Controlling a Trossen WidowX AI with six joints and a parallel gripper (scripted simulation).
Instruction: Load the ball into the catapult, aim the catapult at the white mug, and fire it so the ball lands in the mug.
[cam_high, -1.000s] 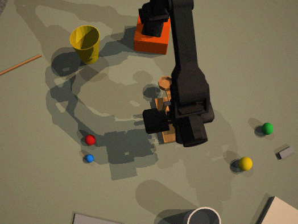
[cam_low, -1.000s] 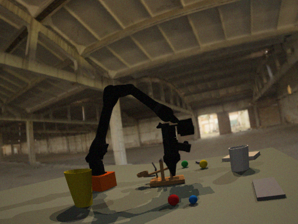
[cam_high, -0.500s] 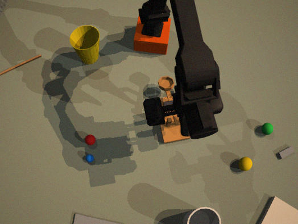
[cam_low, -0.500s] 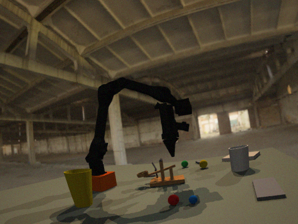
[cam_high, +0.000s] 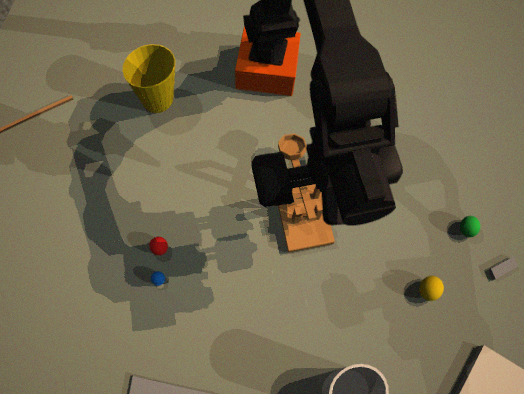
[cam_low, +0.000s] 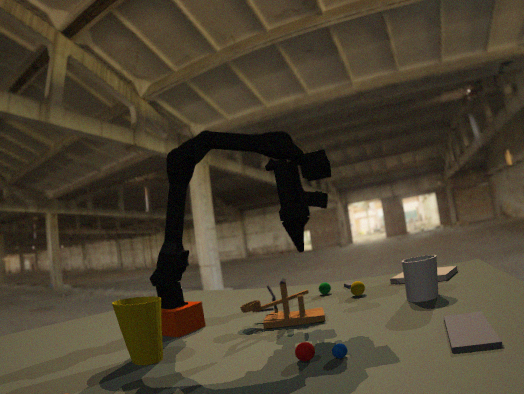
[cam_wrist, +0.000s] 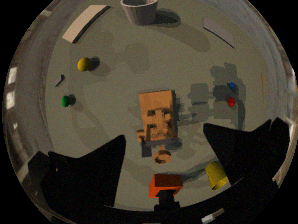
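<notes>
Now: the red ball 9 cm ahead of my gripper tip, 24 cm to the right of it and 15 cm below it. Round my gripper tip: yellow ball 7 cm ahead, 23 cm to the left, 15 cm below; then wooden catapult 7 cm behind, 2 cm to the right, 12 cm below; then blue ball 14 cm ahead, 23 cm to the right, 16 cm below.
</notes>
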